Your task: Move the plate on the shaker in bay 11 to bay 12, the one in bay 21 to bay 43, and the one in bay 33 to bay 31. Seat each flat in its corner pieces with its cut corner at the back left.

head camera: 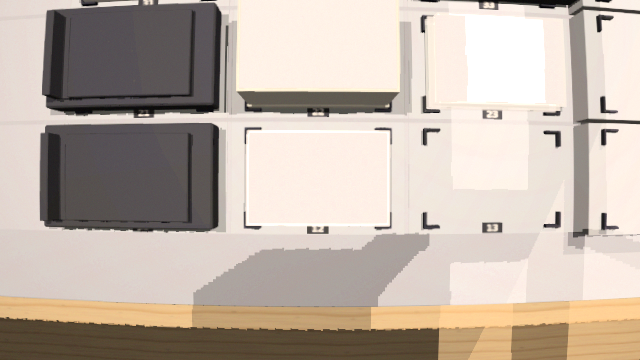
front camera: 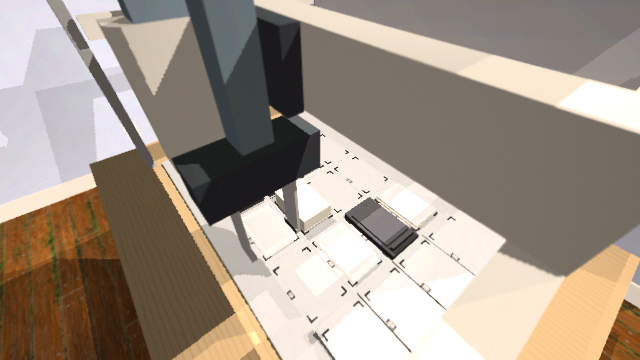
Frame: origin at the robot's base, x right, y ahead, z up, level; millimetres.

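Seen in the pictures: gripper, between the fingertips: (front camera: pixel 271 239); robot's base, origin of its link: (head camera: pixel 79 222).
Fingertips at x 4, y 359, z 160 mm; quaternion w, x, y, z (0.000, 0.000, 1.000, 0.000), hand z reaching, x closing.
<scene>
Offsets run from my fingertips to a thing's top centre.
A white plate {dx -47, dy -131, dz -146 mm} (front camera: pixel 267 226) (head camera: pixel 318 178) lies flat in bay 12, inside its four corner pieces; its cut corner cannot be made out. The dark shakers in bay 11 {dx -48, dy -299, dz -129 mm} (head camera: pixel 127 177) and bay 21 {dx -155, dy -299, dz -129 mm} (head camera: pixel 127 52) carry no plate and are hidden in the front view. A dark block {dx -262, dy +37, dz -129 mm} (front camera: pixel 379 224) stands in bay 33 with no white plate on it. A white plate {dx -368, dy +33, dz -146 mm} (front camera: pixel 406 204) lies behind it in bay 43. Bay 31 is hidden behind the gripper in the front view. My gripper (front camera: pixel 276 245) is open and empty, above the bay 12 area; its jaws do not show in the head view.
A tall cream box {dx -154, dy -131, dz -118 mm} (front camera: pixel 314 210) (head camera: pixel 318 47) stands in bay 22, right behind bay 12. Another white plate {dx -154, dy +33, dz -146 mm} (front camera: pixel 346 249) (head camera: pixel 447 65) lies in bay 23. The large cream gantry beam (front camera: pixel 425 140) crosses the right side of the front view.
</scene>
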